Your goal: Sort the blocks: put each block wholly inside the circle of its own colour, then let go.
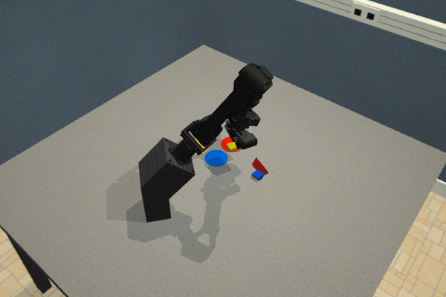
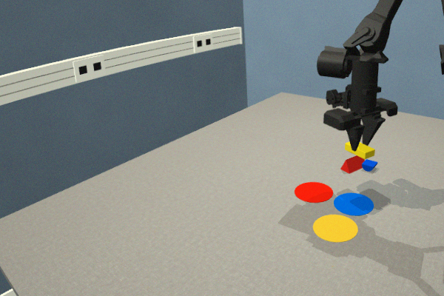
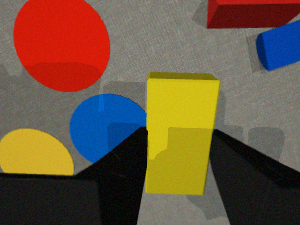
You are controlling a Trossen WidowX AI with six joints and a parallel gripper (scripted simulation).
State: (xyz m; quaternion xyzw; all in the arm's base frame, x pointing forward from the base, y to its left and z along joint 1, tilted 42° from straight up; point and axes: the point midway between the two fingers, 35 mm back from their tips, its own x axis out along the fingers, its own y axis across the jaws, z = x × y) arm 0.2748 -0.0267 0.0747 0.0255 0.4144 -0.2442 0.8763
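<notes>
My hand is 18 cm to the right of the yellow circle and 13 cm above it. The rest, counted from my hand: red block (3 cm ahead, 9 cm to the right, 12 cm below); yellow block (4 cm below); blue circle (2 cm behind, 8 cm to the left, 13 cm below).
</notes>
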